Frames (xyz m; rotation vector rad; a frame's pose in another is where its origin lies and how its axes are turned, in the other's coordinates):
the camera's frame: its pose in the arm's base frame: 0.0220 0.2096 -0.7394 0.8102 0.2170 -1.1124
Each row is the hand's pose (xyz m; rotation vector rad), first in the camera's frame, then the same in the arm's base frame.
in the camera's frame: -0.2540 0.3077 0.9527 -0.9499 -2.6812 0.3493
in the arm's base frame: -0.0470 -0.1921 0.2097 -1.6917 -1.4639 -0.7417
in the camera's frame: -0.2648 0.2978 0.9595 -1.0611 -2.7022 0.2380
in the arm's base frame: -0.0620 -0.1909 0.2156 -1.8053 -1.3956 -0.7849
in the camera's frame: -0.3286 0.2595 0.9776 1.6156 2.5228 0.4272
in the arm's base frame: -0.1281 -0.1653 0.2444 -2.4803 -0.9072 -0.9565
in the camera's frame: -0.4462 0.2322 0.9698 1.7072 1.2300 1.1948
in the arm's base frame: -0.2034 -0.0818 0.2891 2.5748 -0.3065 0.7906
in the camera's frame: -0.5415 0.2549 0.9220 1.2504 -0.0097 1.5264
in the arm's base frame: -0.2162 0.0228 0.3173 1.5899 -1.0848 0.3730
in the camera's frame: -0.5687 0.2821 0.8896 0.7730 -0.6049 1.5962
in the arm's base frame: -0.1978 0.0693 0.3219 0.9134 -1.2585 0.2060
